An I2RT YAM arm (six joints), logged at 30 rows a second.
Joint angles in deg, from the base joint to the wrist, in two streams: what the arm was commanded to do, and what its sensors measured. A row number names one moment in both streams.
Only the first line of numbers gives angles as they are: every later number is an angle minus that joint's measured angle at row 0.
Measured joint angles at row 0:
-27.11, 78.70, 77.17, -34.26, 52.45, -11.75
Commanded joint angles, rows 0 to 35:
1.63, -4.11, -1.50, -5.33, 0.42, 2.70
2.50, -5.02, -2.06, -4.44, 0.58, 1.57
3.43, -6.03, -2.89, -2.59, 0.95, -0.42
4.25, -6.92, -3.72, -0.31, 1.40, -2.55
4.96, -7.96, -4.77, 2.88, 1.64, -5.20
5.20, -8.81, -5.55, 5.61, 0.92, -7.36
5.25, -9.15, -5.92, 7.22, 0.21, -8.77
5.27, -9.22, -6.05, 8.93, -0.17, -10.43
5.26, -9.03, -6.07, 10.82, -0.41, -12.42
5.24, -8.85, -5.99, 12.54, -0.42, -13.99
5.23, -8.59, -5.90, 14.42, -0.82, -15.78
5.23, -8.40, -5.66, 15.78, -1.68, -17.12
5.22, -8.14, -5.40, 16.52, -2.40, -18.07
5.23, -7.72, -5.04, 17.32, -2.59, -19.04
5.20, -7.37, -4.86, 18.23, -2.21, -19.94
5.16, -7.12, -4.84, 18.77, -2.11, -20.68
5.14, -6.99, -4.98, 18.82, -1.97, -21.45
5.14, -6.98, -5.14, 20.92, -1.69, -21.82
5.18, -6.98, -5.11, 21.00, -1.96, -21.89
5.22, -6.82, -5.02, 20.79, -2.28, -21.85
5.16, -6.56, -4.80, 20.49, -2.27, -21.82
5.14, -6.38, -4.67, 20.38, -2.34, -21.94
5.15, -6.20, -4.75, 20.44, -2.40, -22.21
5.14, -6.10, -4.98, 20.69, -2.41, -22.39
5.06, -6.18, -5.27, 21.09, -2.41, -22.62
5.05, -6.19, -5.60, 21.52, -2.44, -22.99
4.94, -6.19, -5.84, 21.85, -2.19, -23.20
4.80, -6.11, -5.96, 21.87, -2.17, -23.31
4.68, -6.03, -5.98, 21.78, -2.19, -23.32
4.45, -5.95, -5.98, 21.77, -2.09, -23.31
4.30, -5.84, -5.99, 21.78, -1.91, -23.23
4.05, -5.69, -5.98, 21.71, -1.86, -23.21
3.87, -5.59, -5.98, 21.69, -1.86, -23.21
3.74, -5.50, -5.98, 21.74, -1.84, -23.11
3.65, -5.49, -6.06, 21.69, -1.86, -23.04
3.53, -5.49, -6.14, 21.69, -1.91, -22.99
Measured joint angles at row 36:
3.97, -5.82, -5.58, 19.93, -2.12, -22.62
